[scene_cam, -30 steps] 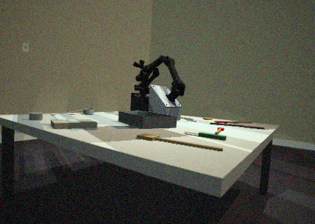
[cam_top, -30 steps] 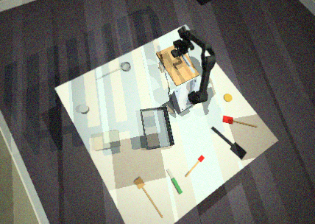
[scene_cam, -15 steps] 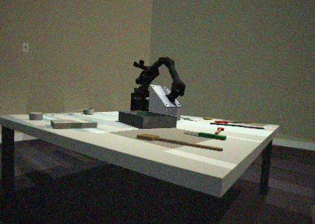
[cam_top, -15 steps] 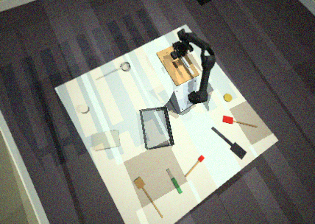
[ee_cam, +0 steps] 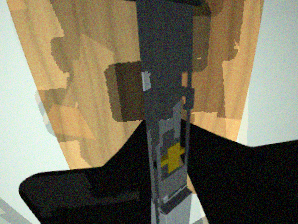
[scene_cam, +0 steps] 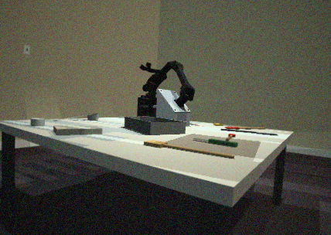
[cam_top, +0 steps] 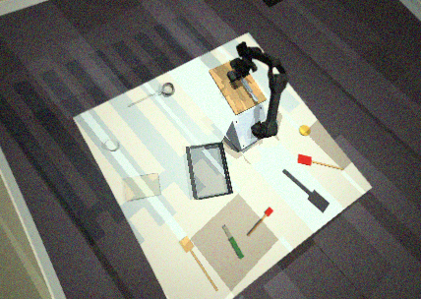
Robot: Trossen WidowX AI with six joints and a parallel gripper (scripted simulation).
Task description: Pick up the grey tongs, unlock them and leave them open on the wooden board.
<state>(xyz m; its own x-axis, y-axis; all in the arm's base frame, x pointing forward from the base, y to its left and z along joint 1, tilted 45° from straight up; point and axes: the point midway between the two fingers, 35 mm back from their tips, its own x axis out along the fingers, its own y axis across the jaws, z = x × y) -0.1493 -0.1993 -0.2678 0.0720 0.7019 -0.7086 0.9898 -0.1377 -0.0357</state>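
Now: the yellow lock piece 4 cm above my gripper tip. Round my gripper tip: yellow disc: 50 cm to the left, 16 cm behind, 6 cm below; wooden board: 7 cm below; roasting tin: 49 cm ahead, 36 cm to the left, 4 cm below.
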